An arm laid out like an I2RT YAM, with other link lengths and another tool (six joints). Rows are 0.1 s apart.
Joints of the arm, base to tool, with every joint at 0 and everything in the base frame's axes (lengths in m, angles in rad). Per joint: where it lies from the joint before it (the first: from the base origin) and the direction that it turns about. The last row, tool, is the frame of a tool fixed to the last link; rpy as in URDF.
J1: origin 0.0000 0.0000 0.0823 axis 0 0 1
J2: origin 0.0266 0.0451 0.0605 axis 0 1 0
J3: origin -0.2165 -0.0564 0.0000 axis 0 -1 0
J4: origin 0.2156 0.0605 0.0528 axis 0 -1 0
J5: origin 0.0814 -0.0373 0.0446 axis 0 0 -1
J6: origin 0.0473 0.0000 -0.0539 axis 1 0 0
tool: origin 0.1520 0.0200 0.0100 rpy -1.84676 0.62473 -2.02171
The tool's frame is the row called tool.
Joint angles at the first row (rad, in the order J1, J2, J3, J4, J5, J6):
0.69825, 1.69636, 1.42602, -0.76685, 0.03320, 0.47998
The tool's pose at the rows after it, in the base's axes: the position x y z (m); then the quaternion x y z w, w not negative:
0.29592 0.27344 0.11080 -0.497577 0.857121 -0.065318 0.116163
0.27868 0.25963 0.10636 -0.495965 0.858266 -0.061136 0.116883
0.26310 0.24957 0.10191 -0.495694 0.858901 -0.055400 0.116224
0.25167 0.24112 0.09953 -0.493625 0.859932 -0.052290 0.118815
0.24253 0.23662 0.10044 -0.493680 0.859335 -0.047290 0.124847
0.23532 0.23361 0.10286 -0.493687 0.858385 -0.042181 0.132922
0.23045 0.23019 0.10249 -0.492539 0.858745 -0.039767 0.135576
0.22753 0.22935 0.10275 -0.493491 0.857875 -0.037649 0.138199
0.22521 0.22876 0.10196 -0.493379 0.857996 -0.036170 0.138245
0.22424 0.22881 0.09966 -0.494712 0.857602 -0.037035 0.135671
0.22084 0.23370 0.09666 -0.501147 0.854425 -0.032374 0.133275
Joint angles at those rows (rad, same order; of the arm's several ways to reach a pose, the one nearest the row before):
0.69936, 1.57530, 1.27730, -0.72794, 0.03036, 0.49145
0.69753, 1.47078, 1.15519, -0.70735, 0.02374, 0.49665
0.69923, 1.38504, 1.06035, -0.69771, 0.01463, 0.50401
0.70106, 1.31052, 0.98639, -0.69186, 0.01267, 0.51156
0.70555, 1.24697, 0.93483, -0.69029, 0.00743, 0.51720
0.71016, 1.18955, 0.89448, -0.68966, 0.00265, 0.52225
0.71092, 1.15219, 0.86480, -0.69107, 0.00058, 0.52629
0.71309, 1.13156, 0.84925, -0.69034, -0.00234, 0.52694
0.71627, 1.12002, 0.83833, -0.69030, -0.00300, 0.53112
0.71909, 1.12365, 0.83427, -0.68819, -0.00186, 0.53103
0.73306, 1.13459, 0.82943, -0.67621, -0.00943, 0.53456

